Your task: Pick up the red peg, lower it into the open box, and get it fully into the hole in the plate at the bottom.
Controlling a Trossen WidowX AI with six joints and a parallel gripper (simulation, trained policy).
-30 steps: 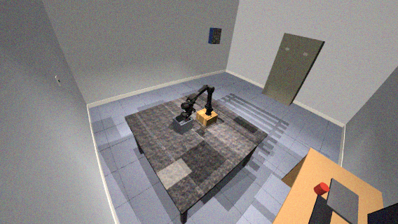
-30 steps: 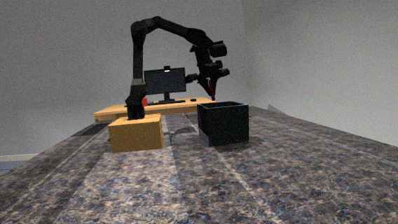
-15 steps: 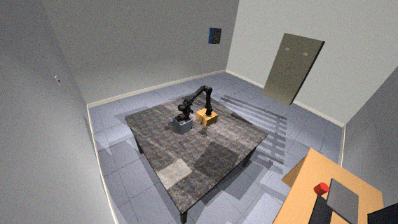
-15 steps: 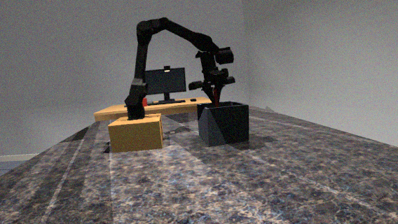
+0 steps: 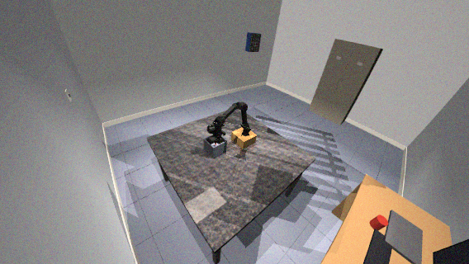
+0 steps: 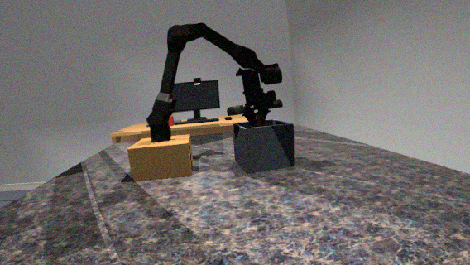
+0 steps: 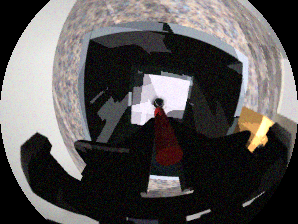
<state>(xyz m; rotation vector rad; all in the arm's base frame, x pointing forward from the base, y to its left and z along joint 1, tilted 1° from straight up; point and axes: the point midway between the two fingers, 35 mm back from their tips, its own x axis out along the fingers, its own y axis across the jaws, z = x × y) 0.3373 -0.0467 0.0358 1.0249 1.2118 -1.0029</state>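
The red peg is 20 mm above my gripper tip and 10 mm to the right of it. Also, from my gripper tip: plate: 60 mm below, 10 mm to the right.
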